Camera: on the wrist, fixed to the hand. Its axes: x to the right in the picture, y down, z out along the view.
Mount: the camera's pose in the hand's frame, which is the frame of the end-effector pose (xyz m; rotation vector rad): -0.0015 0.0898 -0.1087 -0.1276 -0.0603 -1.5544
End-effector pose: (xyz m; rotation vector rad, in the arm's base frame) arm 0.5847 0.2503 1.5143 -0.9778 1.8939 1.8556
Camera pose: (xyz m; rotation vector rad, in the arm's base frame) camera 0.5524 0.1390 1.5946 -1.6422 0.4455 0.9365
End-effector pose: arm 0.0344 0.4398 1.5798 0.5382 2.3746 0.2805
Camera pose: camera -0.0092 0.5130 1.6921 -1.3154 2.0107 -0.2945
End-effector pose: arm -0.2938 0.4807 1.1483 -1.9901 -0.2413 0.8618
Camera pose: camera -0.2382 0.3565 1.1115 -1.2522 -1.6017 -0.1390
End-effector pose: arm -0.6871 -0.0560 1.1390 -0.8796 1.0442 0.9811
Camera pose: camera -0.8021 -0.1280 1.1008 -1.3623 0.0273 -0.2629
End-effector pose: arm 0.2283 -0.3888 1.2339 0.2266 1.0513 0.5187
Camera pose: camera 0.1063 -0.3196 1.2196 -0.6745 0.8432 -0.8224
